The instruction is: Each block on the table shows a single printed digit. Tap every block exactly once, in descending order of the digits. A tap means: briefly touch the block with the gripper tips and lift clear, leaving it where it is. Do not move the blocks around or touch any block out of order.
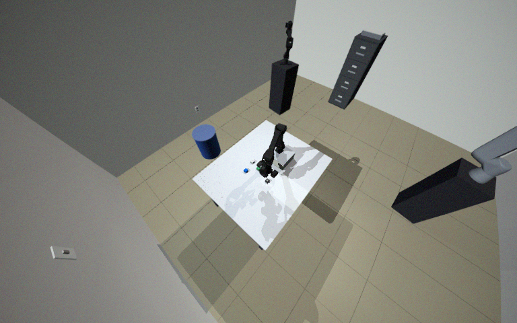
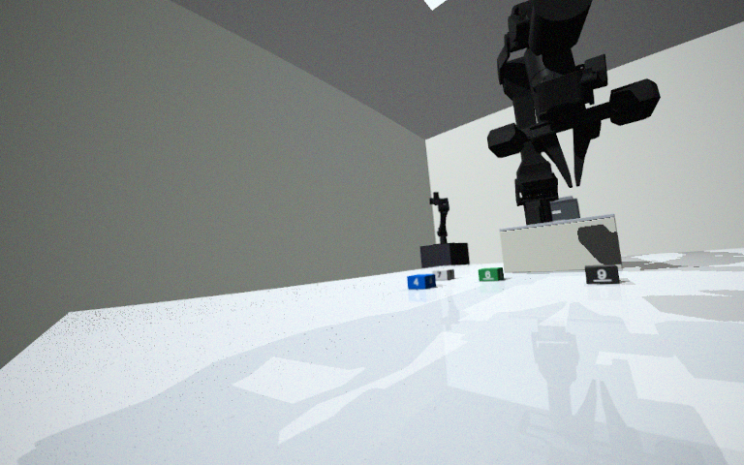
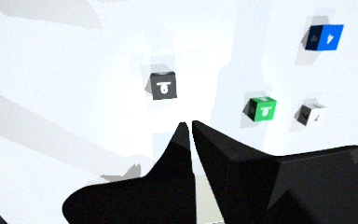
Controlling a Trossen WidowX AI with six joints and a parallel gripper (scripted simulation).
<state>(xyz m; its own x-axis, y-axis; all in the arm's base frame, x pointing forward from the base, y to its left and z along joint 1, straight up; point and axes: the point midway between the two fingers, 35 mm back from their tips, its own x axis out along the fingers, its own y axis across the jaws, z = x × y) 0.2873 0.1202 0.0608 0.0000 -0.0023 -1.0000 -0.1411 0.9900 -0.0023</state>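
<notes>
The pale grey block marked 7 is 40 mm behind my gripper tip, 240 mm to the right of it and 110 mm below it. Also, from my gripper tip: green block: 30 mm behind, 140 mm to the right, 110 mm below; black block marked 9: 10 mm to the left, 110 mm below; blue block marked 4: 80 mm ahead, 200 mm to the right, 110 mm below.
</notes>
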